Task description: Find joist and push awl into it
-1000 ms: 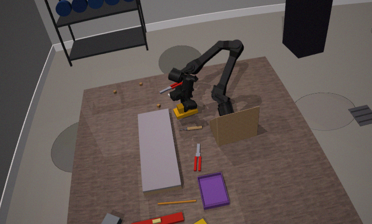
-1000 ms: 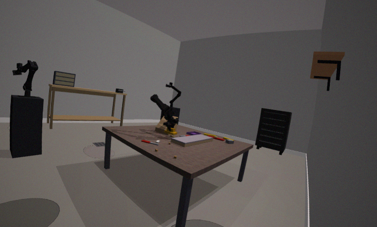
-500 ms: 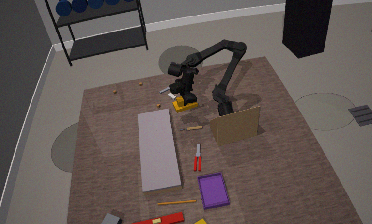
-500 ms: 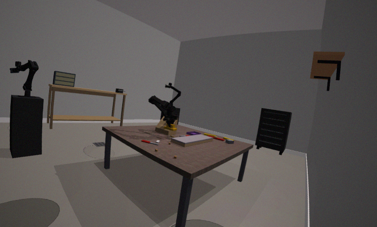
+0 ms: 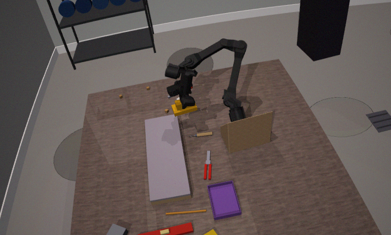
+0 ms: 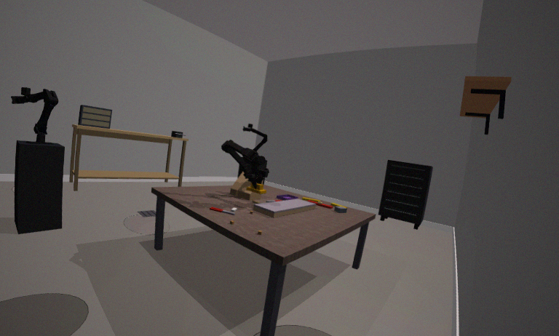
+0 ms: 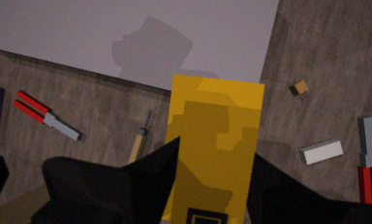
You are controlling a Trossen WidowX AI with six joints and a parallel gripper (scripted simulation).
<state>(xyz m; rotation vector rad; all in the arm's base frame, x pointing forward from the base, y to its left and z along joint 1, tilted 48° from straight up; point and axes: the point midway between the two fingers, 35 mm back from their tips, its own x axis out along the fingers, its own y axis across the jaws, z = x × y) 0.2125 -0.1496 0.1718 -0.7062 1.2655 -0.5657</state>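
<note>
The small light lies 40 mm behind my gripper tip and 30 mm above it. From my gripper tip the other things lie so: white block 190 mm to the right, 130 mm below, 20 mm behind; awl 130 mm below, 100 mm to the left, 40 mm behind; yellow stud finder 20 mm behind, 20 mm above.
</note>
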